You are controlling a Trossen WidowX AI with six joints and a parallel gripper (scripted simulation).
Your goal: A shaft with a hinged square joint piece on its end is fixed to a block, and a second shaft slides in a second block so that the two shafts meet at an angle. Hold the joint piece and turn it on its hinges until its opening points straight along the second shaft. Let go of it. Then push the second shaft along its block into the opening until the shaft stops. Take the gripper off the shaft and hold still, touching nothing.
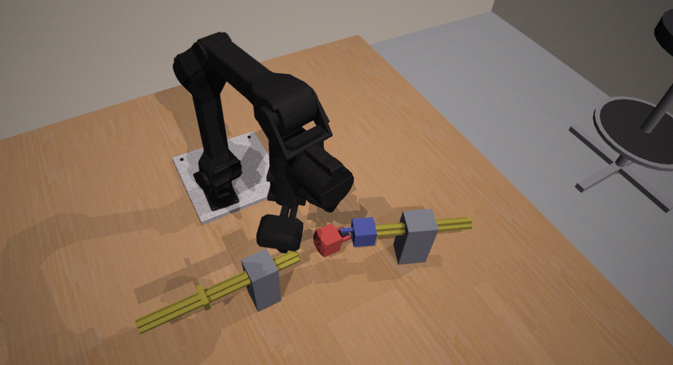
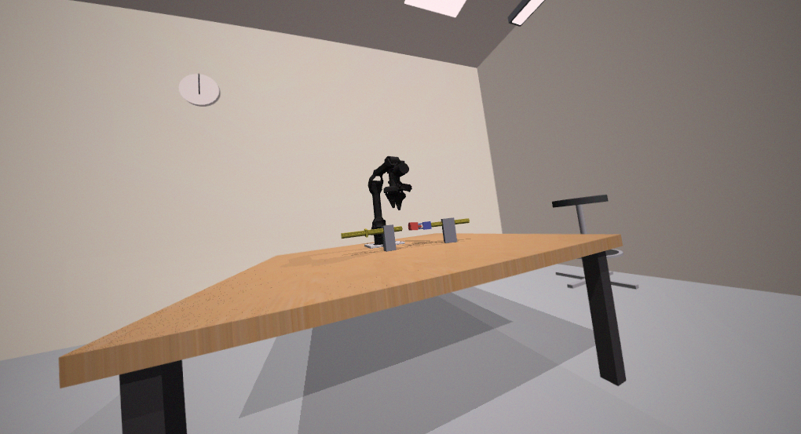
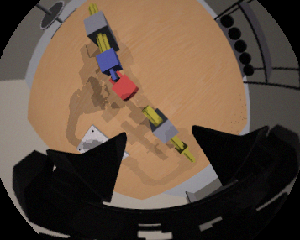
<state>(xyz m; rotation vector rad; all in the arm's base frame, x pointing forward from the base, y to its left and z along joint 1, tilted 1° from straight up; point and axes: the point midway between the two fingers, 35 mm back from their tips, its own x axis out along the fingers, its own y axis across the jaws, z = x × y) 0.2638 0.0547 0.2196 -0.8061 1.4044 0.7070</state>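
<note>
The red joint piece is 1 cm behind my gripper tip, 9 cm to the left of it and 10 cm below it.
</note>
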